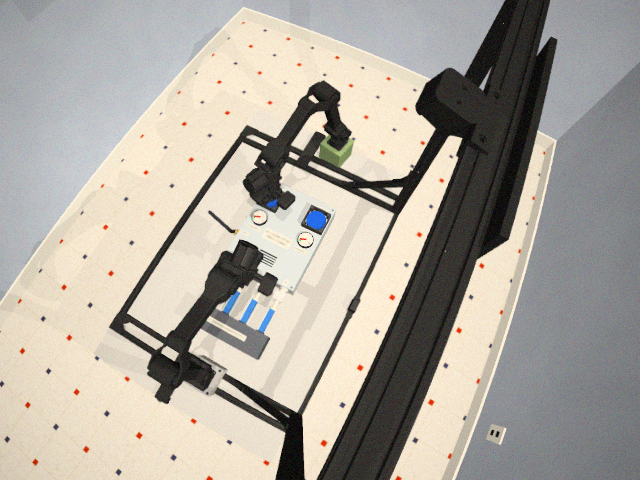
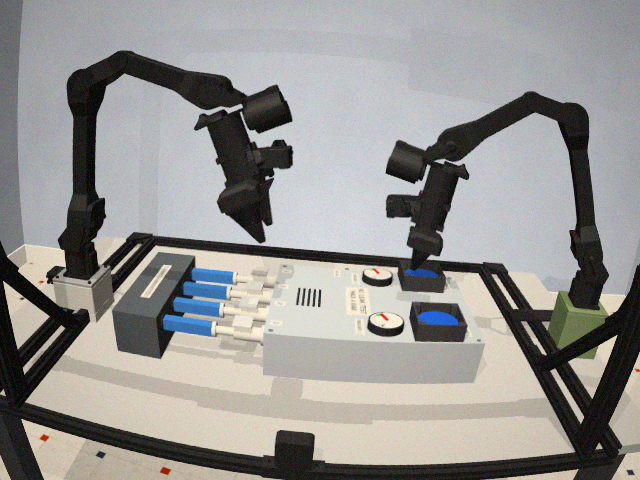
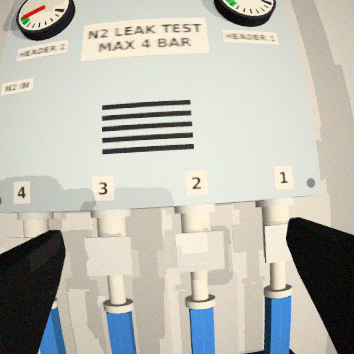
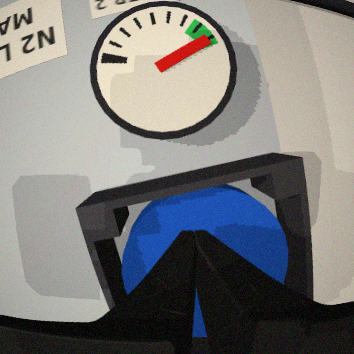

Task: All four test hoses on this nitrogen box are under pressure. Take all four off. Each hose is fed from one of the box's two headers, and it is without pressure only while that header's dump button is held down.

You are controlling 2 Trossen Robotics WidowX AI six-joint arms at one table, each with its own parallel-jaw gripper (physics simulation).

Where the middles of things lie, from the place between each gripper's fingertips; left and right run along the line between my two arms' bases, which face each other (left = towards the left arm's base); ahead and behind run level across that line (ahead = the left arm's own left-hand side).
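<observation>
Dark manifold block (image 2: 138, 317): 15 cm below my left hand, 20 cm to the left of it, 1 cm ahead of it.
My right hand: 470 mm to the right of the dark manifold block, 100 mm past it, 70 mm above it.
</observation>
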